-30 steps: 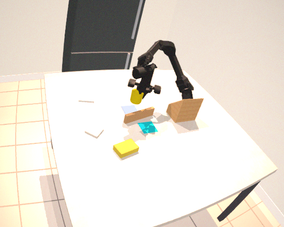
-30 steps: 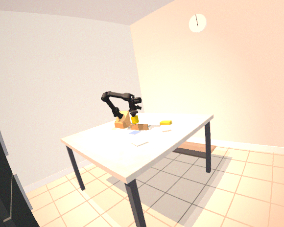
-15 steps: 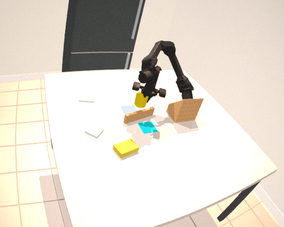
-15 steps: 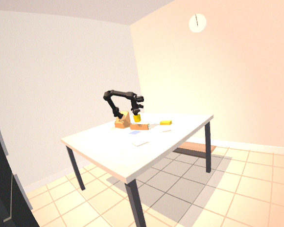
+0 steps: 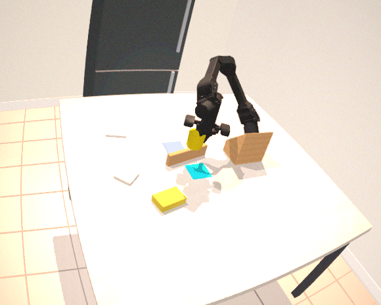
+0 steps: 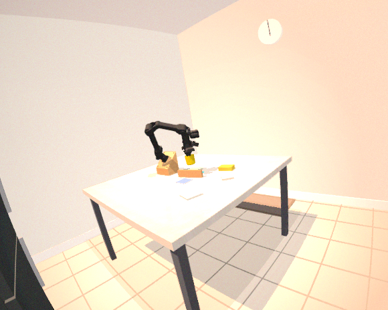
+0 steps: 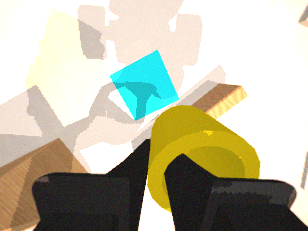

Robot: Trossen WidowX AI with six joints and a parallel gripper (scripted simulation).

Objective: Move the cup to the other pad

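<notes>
My gripper tip is now 4 cm to the right of the cyan pad and 13 cm above it. Round my gripper tip: blue pad (6 cm ahead, 13 cm to the right, 13 cm below); then low wooden wall (3 cm ahead, 4 cm to the right, 11 cm below); then yellow cup (2 cm ahead, 1 cm to the right).
</notes>
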